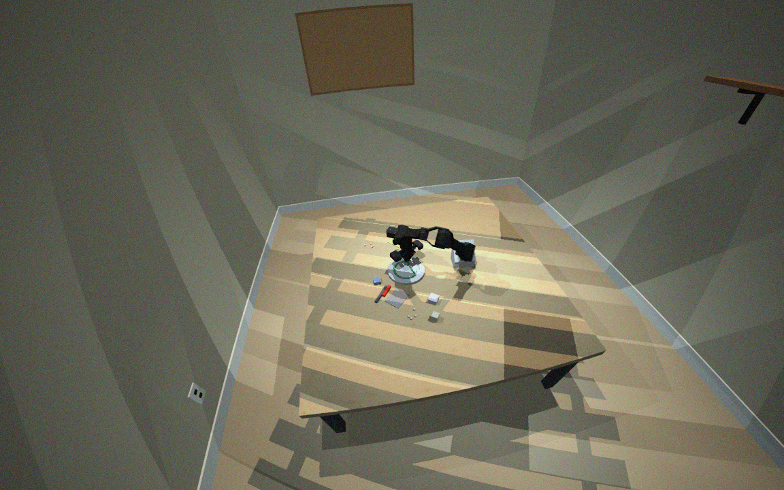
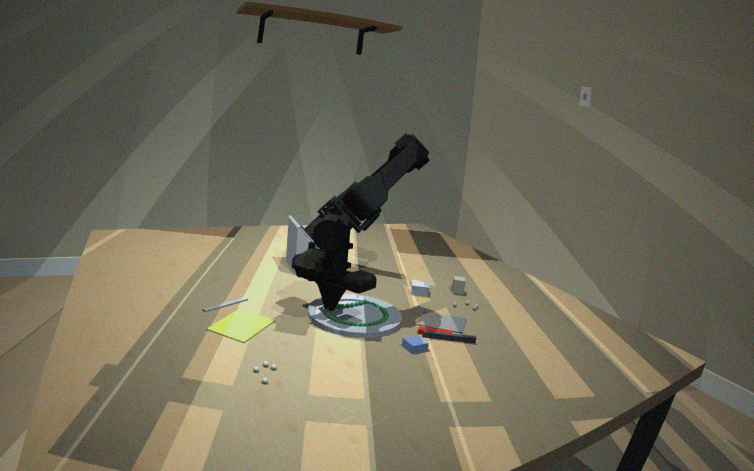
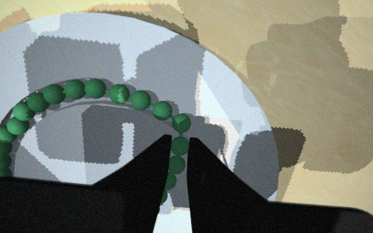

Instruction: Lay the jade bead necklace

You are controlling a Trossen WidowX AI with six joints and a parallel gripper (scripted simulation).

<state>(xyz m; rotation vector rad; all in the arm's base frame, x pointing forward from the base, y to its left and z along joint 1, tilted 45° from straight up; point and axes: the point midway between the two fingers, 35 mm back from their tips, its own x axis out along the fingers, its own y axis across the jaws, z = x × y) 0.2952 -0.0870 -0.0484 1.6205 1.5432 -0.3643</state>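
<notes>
The round grey bead board is 2 cm ahead of my gripper tip, 5 cm to the left of it and 1 cm below it. Round my gripper tip: grey rod 11 cm behind, 20 cm to the right, 1 cm below; yellow sheet 1 cm behind, 19 cm to the right, 1 cm below; blue block 19 cm ahead, 8 cm to the left, 1 cm below.
</notes>
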